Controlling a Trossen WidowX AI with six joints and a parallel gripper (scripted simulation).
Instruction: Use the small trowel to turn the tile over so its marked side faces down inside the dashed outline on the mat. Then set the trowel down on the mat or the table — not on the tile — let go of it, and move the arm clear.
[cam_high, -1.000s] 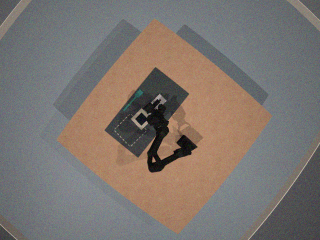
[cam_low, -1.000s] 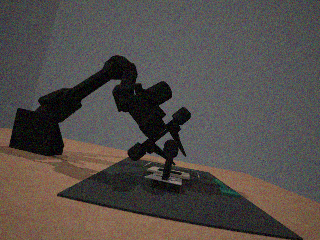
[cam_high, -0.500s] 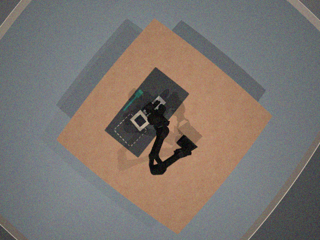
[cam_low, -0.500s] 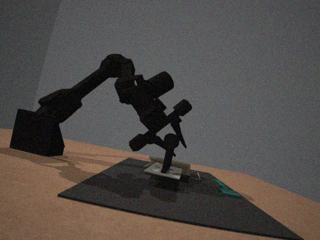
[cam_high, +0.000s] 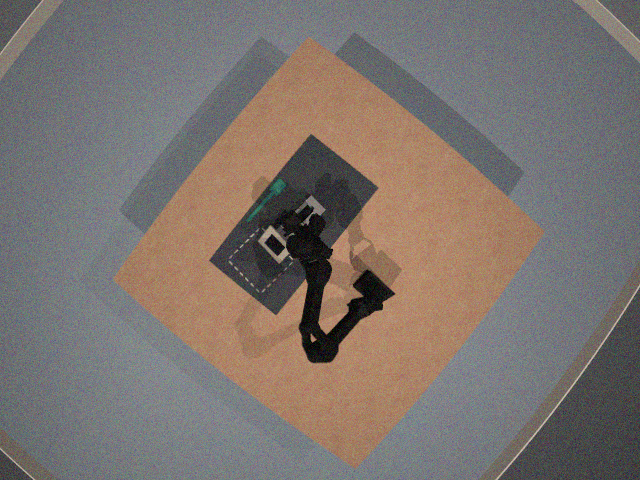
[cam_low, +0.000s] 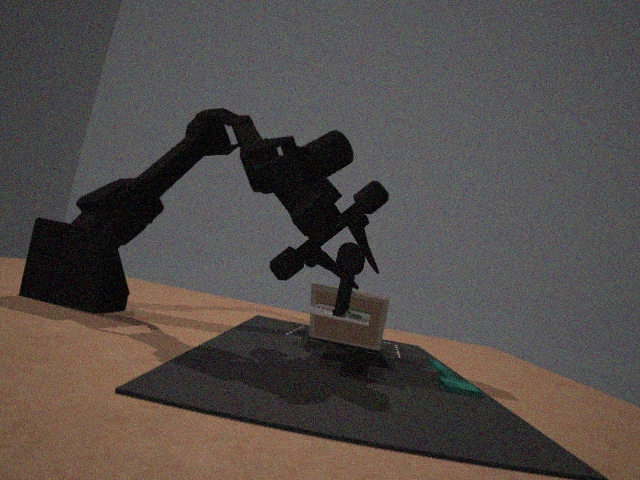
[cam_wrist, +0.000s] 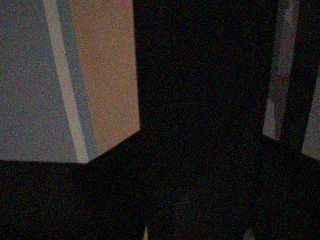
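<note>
The teal trowel lies 13 cm ahead of my gripper tip, 1 cm to the right of it and 11 cm below it. Also, from my gripper tip: tile: 2 cm behind, 11 cm to the left, 6 cm below; then dark mat: 1 cm behind, 13 cm below.
</note>
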